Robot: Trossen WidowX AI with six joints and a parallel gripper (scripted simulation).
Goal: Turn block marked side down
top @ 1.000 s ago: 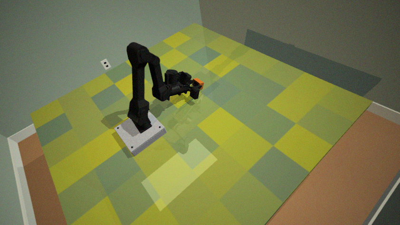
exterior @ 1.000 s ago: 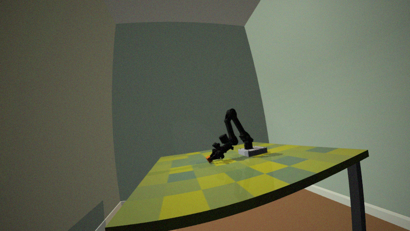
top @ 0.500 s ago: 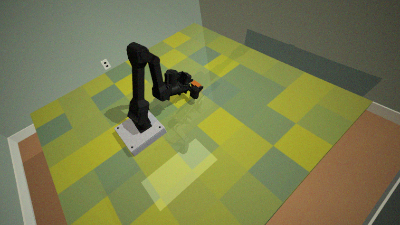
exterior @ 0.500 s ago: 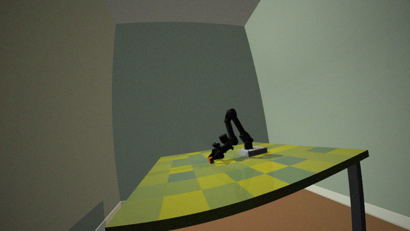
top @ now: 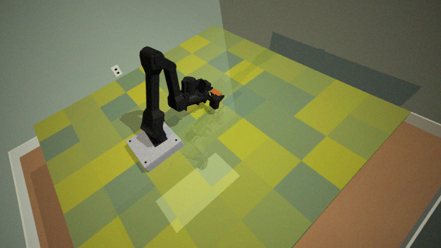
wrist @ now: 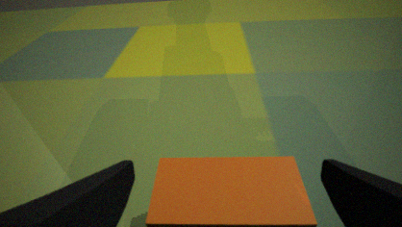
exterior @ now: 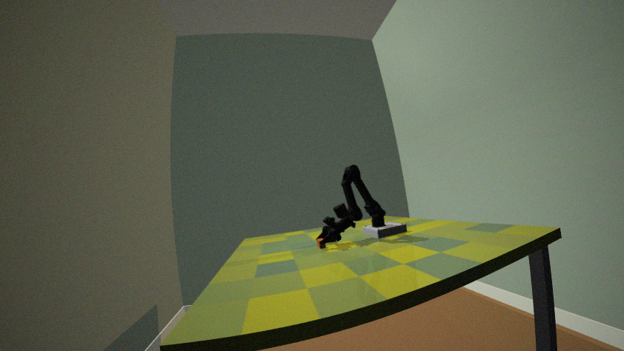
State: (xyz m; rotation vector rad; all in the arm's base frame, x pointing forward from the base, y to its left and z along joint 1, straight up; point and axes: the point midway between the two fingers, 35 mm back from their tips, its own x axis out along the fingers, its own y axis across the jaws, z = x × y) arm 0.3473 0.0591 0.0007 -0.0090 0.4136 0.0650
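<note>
The orange block lies 20 mm behind my gripper tip and 10 mm below it.
</note>
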